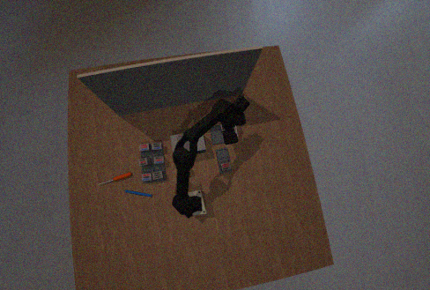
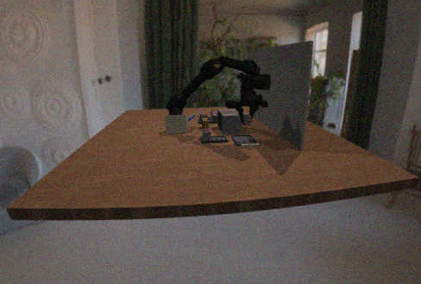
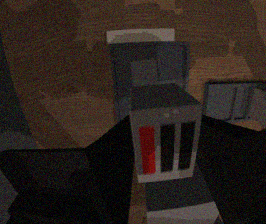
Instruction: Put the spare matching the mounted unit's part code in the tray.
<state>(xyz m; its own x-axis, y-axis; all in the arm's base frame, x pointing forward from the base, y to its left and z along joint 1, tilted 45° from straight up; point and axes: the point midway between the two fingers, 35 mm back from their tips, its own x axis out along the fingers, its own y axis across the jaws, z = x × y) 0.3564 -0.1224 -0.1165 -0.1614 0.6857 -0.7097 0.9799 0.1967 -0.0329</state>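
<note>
Now: gripper tip 90 mm above the dark flat tray, 10 mm to the right of it and 10 mm past it. Also, from my gripper tip: mounted unit 200 mm to the left, 60 mm behind, 40 mm below; then small tan block 230 mm to the left, 190 mm behind, 70 mm below; then grey spare module 20 mm above.
</note>
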